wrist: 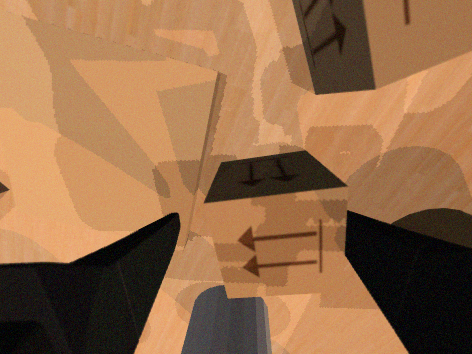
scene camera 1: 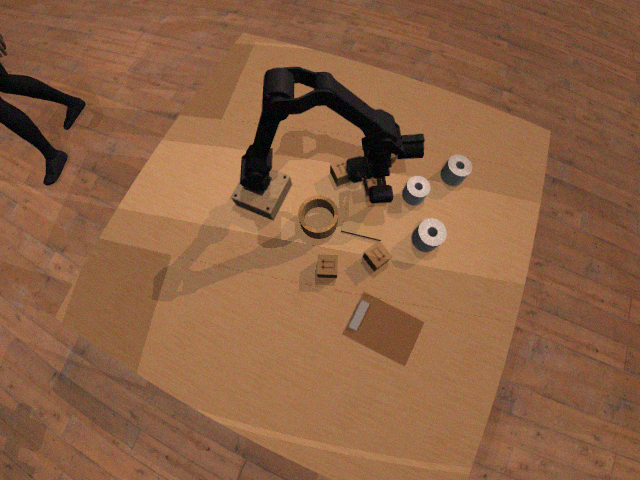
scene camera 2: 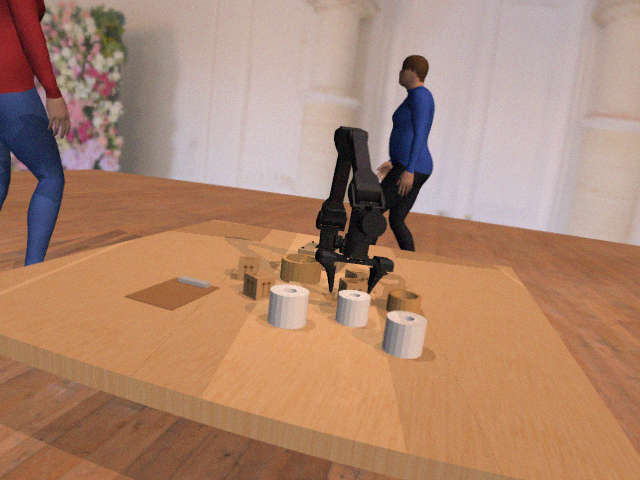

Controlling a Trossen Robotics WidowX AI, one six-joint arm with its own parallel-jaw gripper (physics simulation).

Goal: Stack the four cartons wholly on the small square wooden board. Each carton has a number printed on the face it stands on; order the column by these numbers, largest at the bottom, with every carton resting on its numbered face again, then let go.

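Where they show: gripper, fingertip midpoint: [wrist: 253,216] [scene camera 1: 375,187]; arm's base at its link origin: [scene camera 1: 257,183] [scene camera 2: 327,247].
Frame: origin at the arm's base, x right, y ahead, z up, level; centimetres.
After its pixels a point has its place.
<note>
Four brown cartons with arrow prints stand apart on the table; their numbered faces are hidden. One carton [wrist: 275,260] {x -15.3, y 31.9, z -0.3 cm} [scene camera 2: 351,283] {x -15.1, y 33.8, z -0.3 cm} lies between the finger tips as seen in the wrist view. A second carton [wrist: 417,45] {x -15.1, y 23.4, z -0.3 cm} [scene camera 1: 339,173] {x -12.6, y 21.0, z -0.3 cm} stands close by. Two more cartons, one [scene camera 1: 327,266] {x 14.4, y 29.0, z -0.3 cm} [scene camera 2: 248,264] {x 13.0, y 31.4, z -1.1 cm} and the other [scene camera 1: 377,255] {x 6.2, y 40.2, z -0.3 cm} [scene camera 2: 258,285] {x 4.7, y 43.7, z -1.9 cm}, stand on the other side of the board. The thin square wooden board [scene camera 1: 363,226] {x -1.5, y 33.5, z -4.5 cm} [wrist: 125,82] {x -5.3, y 28.3, z -4.5 cm} carries no carton. My gripper [scene camera 1: 369,180] {x -14.5, y 32.3, z -3.6 cm} [scene camera 2: 350,290] {x -14.5, y 32.3, z -3.6 cm} [wrist: 253,216] {x -14.5, y 32.3, z -3.6 cm} is open, pointing down, low around the first carton.
A large ring [scene camera 1: 302,223] {x 6.3, y 17.8, z 0.2 cm} [scene camera 2: 300,271] {x 0.3, y 26.0, z -1.9 cm} stands beside the board. A smaller ring [scene camera 2: 403,302] {x -28.0, y 34.8, z -2.3 cm} and three white rolls [scene camera 1: 416,194] {x -15.1, y 44.1, z 0.3 cm} [scene camera 1: 454,174] {x -26.3, y 52.8, z 0.5 cm} [scene camera 1: 423,241] {x -2.1, y 50.3, z 1.0 cm} stand near the gripper's side. One roll [wrist: 225,320] {x -16.4, y 40.8, z -2.8 cm} shows close behind the first carton. A brown clipboard [scene camera 1: 390,330] {x 22.9, y 51.6, z -5.5 cm} [scene camera 2: 168,295] {x 22.7, y 52.8, z -5.5 cm} lies farther off.
</note>
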